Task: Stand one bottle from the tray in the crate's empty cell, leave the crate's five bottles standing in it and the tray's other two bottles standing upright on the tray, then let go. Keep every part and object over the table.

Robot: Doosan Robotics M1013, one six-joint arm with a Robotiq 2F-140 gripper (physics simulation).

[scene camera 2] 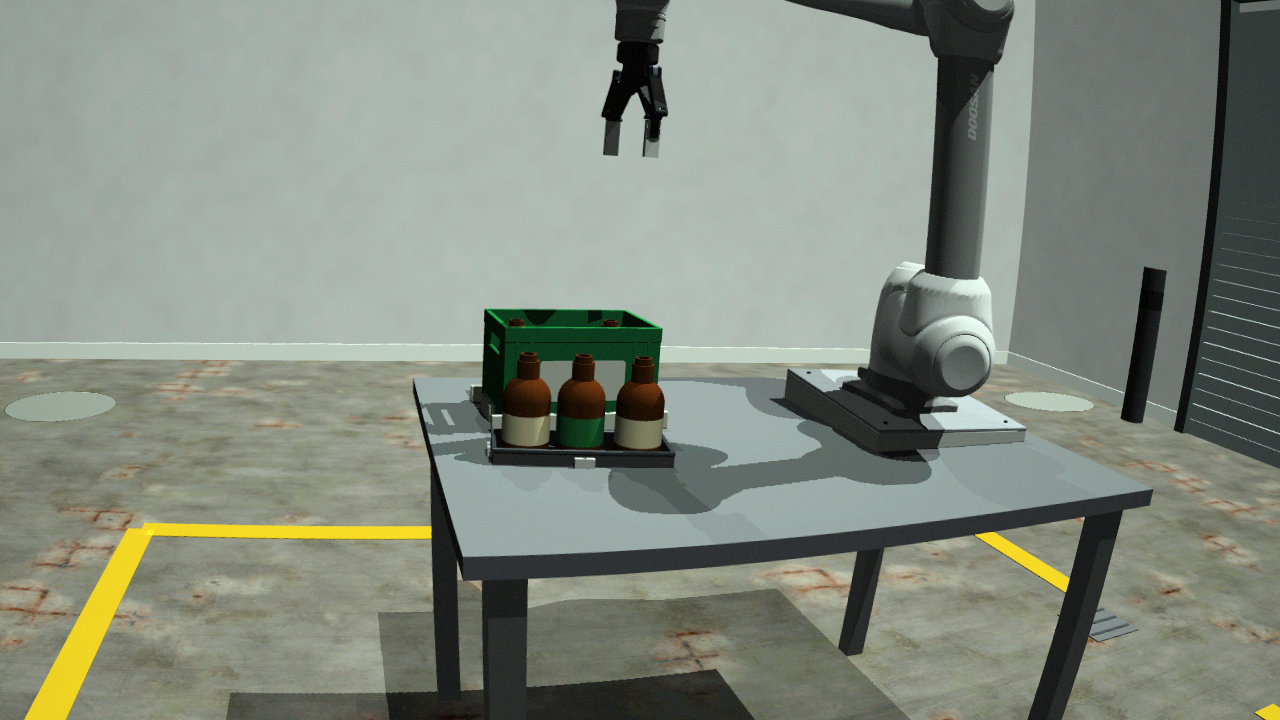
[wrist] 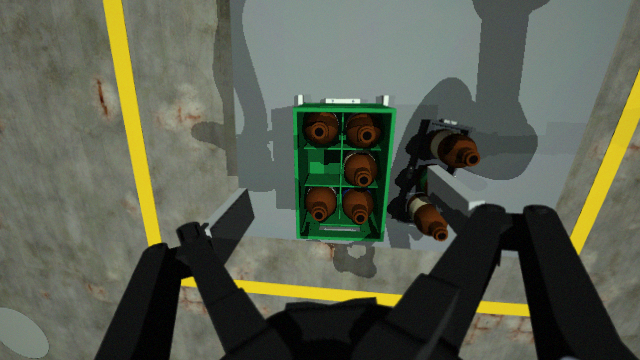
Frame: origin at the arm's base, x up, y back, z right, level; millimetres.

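Seen in the pictures: gripper, fingertip midpoint: point(scene camera 2: 629, 156) point(wrist: 336, 193); arm's base, link origin: point(scene camera 2: 899, 399).
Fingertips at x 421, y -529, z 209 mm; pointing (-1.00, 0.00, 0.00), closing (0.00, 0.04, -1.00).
Note:
Offsets run from my fingertips to a thing's top centre. "spot": to the spot under its first point. Level surfaces: height alone.
The green crate {dz +0, dx -292, dy -92 mm} point(scene camera 2: 581, 343) point(wrist: 389, 175) stands on the table. In the wrist view five brown bottles stand in its cells; the middle cell of the left column {spot: dz +48, dx -459, dy -98 mm} point(wrist: 322, 162) is empty. The black tray {spot: dz -294, dx -453, dy -115 mm} point(scene camera 2: 626, 458) lies beside the crate, in front of it in the scene view. Three brown bottles stand upright in a row on it: one with a cream label {dz -204, dx -307, dy -244 mm} point(scene camera 2: 526, 407), one with a green label {spot: dz -262, dx -378, dy -179 mm} point(scene camera 2: 581, 407), another with a cream label {spot: dz -288, dx -380, dy -96 mm} point(scene camera 2: 639, 410). In the wrist view a finger hides most of the green-labelled one. My gripper point(scene camera 2: 631, 154) point(wrist: 336, 193) is open and empty, high above the crate.
The crate and tray are near one end of the grey table {dx -467 mm} point(scene camera 2: 769, 519). White brackets {spot: dz -16, dx -438, dy +49 mm} point(wrist: 342, 101) stand at the crate's edge. The arm's base plate point(scene camera 2: 980, 427) is at the right of the table in the scene view.

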